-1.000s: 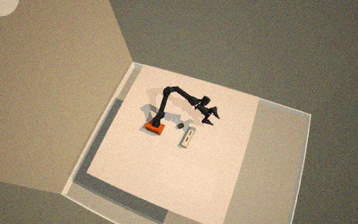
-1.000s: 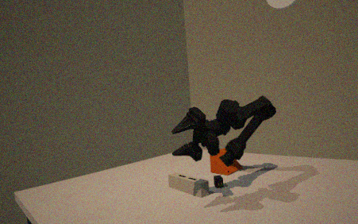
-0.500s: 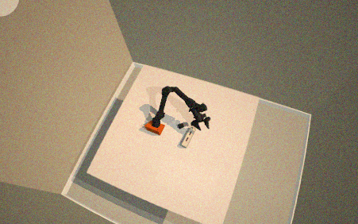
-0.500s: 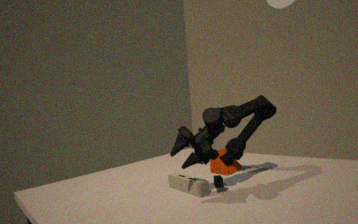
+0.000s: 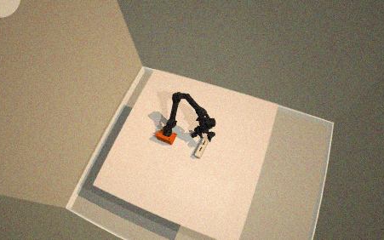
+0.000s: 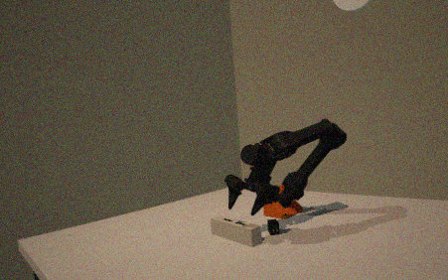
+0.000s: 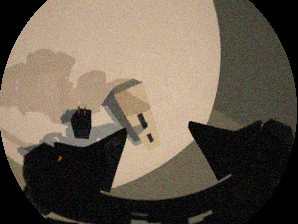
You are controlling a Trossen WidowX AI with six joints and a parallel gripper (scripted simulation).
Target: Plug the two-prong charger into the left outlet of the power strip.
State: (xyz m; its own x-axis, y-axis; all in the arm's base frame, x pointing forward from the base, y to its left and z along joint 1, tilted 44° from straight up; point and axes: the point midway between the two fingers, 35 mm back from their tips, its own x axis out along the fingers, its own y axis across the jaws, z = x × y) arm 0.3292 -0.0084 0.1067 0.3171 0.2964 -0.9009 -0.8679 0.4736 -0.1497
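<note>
Now: the black two-prong charger 11 cm behind my gripper tip, 8 cm below it and 5 cm to the left of it.
</note>
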